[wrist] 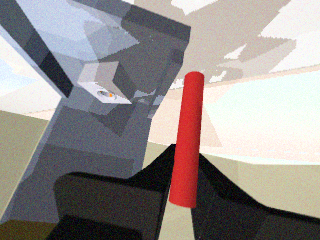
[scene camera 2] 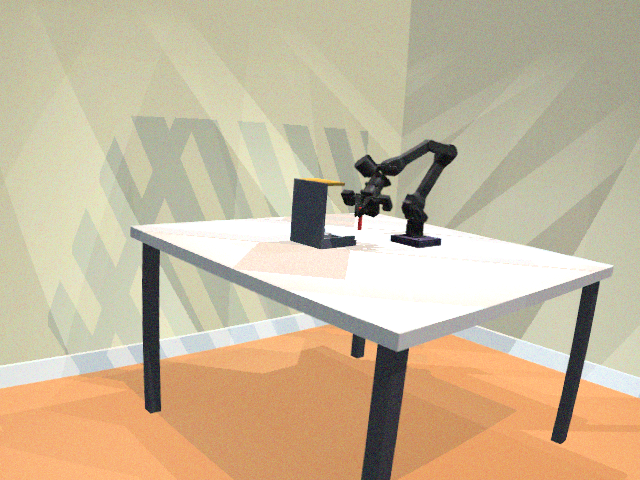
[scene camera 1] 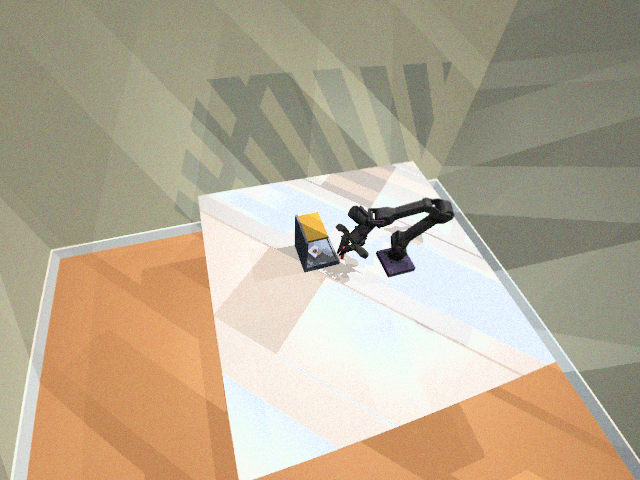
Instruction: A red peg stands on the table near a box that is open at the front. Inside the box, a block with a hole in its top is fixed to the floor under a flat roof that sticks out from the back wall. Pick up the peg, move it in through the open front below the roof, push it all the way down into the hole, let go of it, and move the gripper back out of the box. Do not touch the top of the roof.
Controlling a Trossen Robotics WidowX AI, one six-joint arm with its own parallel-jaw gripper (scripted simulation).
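A red peg (wrist: pixel 183 190) is being carried by my gripper (scene camera 2: pixel 356 216). I can see the gripper in the wrist view (wrist: pixel 181 150) as well.
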